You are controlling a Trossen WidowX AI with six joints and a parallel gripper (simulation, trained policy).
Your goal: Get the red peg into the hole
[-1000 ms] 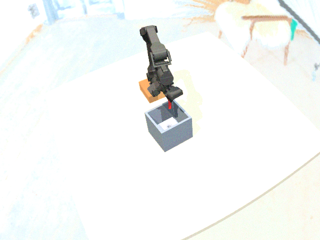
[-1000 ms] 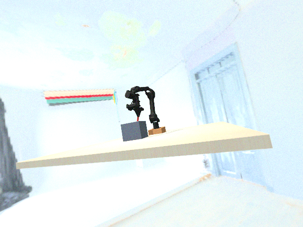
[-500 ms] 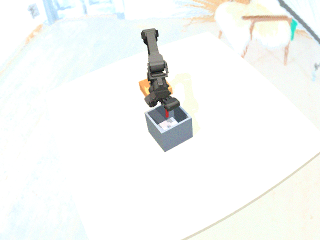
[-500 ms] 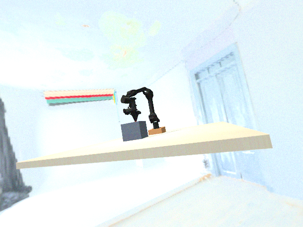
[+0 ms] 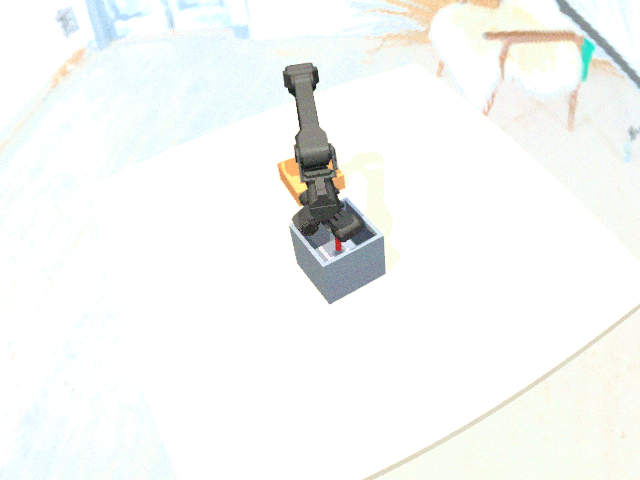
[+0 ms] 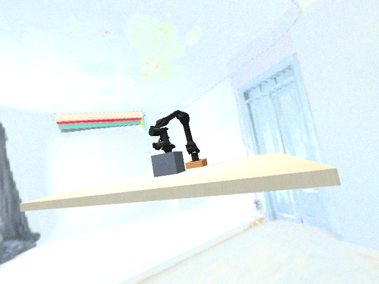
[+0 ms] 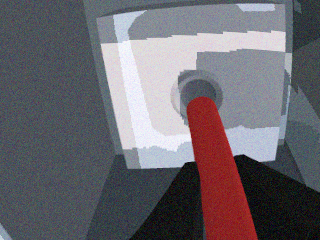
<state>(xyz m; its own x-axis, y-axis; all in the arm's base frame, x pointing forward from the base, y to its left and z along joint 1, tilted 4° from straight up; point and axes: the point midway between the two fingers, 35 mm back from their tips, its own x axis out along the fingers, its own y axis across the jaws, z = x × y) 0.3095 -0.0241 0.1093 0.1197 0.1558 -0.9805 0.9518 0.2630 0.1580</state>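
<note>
Right now the red peg is right at my gripper tip. From my gripper tip the other things lie so: pale plate: 1 cm ahead, 1 cm to the right, 6 cm below.
</note>
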